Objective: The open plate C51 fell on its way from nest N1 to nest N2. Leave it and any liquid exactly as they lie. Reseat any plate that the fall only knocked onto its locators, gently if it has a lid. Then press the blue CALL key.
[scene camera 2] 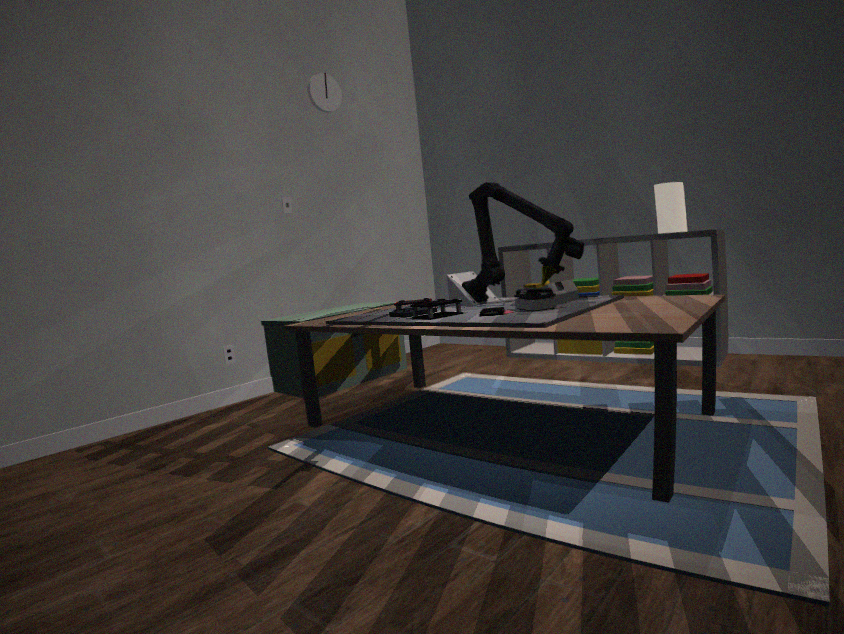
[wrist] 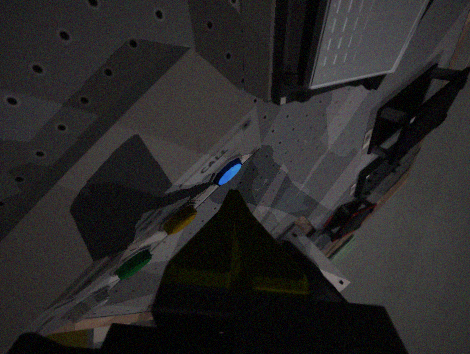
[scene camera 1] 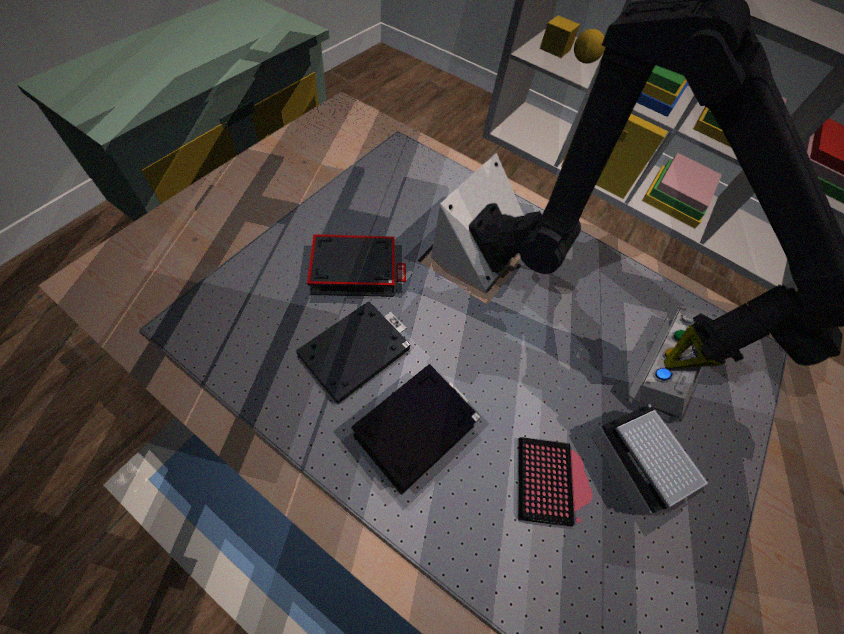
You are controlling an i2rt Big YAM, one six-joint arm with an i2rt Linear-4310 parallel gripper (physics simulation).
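Places are measured from the arm's base along level axes (x left, y ahead, z down), in centimetres.
Where they show: gripper, between the fingertips: (scene camera 2: pixel 542 285) (wrist: pixel 232 196) (scene camera 1: pixel 665 364); arm's base, origin of its link: (scene camera 2: pixel 474 292) (scene camera 1: pixel 491 238).
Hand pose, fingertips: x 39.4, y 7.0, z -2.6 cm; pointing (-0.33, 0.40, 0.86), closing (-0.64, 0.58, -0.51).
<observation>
Each offset is from my fingertips to the centre of the thing. "*": to the spot under its first point. Level surfaces: height alone.
My gripper (scene camera 1: pixel 667 364) (scene camera 2: pixel 545 283) (wrist: pixel 232 196) is shut and empty, its tips close to the blue CALL key @[dy +1.0, dx +0.9, dz +1.6 cm] (scene camera 1: pixel 663 373) (wrist: pixel 230 172). In the wrist view the whole blue face shows just beyond the tips; contact cannot be made out. The open plate C51 @[dy +27.3, dx -7.5, dz +7.0 cm] (scene camera 1: pixel 545 483) (scene camera 2: pixel 491 311), black with pink wells, lies on the mat beside a pink puddle @[dy +25.4, dx -1.6, dz +7.6 cm] (scene camera 1: pixel 580 481). A light grey plate @[dy +15.8, dx +4.4, dz +0.2 cm] (scene camera 1: pixel 660 457) (wrist: pixel 370 42) rests on a dark nest @[* dy +18.8, dx +1.1, dz +1.0 cm] (scene camera 1: pixel 631 460); whether it is level is unclear. Nest N2 @[dy +28.4, dx -46.3, dz +6.3 cm] (scene camera 1: pixel 353 351) bears no plate.
The key console @[dy -6.4, dx +3.4, dz +3.5 cm] (scene camera 1: pixel 665 397) (wrist: pixel 200 100) also has a yellow key @[dy -4.0, dx +1.0, dz +1.3 cm] (wrist: pixel 180 221) and a green key @[dy -9.0, dx +1.3, dz +1.3 cm] (scene camera 1: pixel 680 335) (wrist: pixel 134 264). A large black raised fixture @[dy +33.4, dx -29.1, dz +4.8 cm] (scene camera 1: pixel 416 428), a red-edged fixture @[dy +14.6, dx -58.2, dz +5.4 cm] (scene camera 1: pixel 352 260) and a slanted white panel (scene camera 1: pixel 470 204) stand on the perforated mat @[dz +7.7 cm] (scene camera 1: pixel 470 532).
</observation>
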